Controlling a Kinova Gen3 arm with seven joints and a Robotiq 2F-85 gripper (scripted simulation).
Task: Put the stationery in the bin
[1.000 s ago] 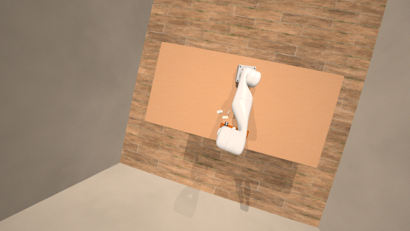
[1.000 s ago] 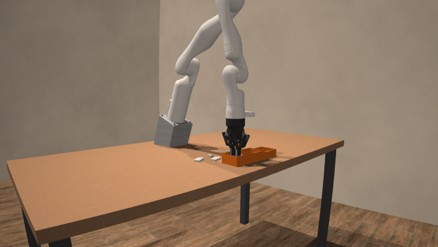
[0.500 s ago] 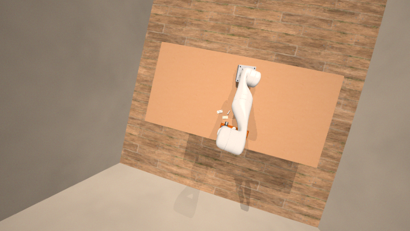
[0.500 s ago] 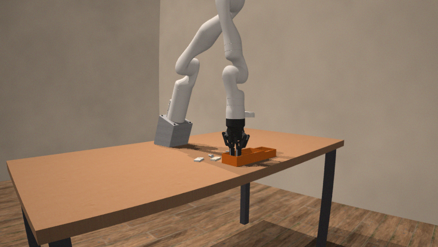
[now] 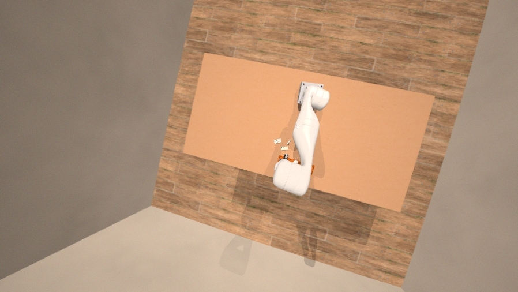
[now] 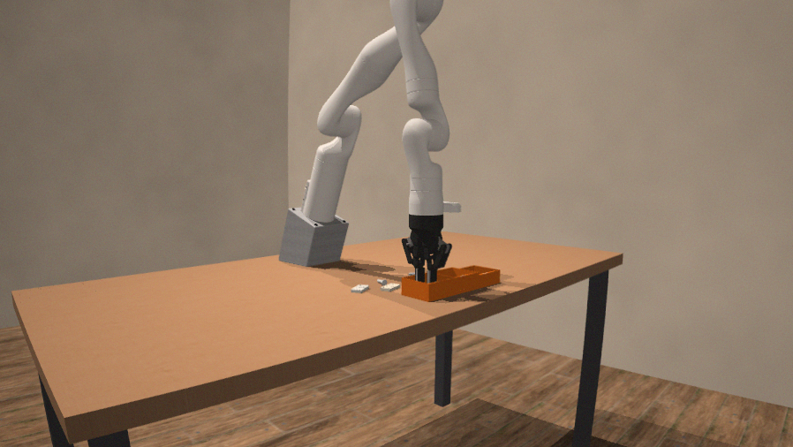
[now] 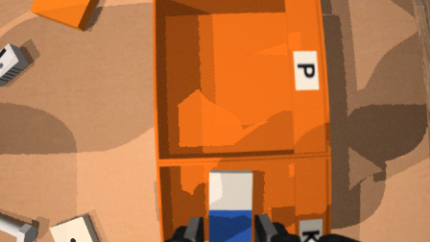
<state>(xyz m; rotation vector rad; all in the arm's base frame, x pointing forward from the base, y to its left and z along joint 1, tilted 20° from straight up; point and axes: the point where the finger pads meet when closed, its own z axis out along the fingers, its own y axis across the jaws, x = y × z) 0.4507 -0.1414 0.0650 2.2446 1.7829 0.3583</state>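
The blue eraser lies 10 mm to the left of my hand and 30 mm below it. Round my hand: tray 30 mm ahead, 80 mm to the left, 20 mm below; then pencil sharpener 120 mm behind, 130 mm to the left, 30 mm below; then small bolt 140 mm behind, 30 mm to the left, 30 mm below.
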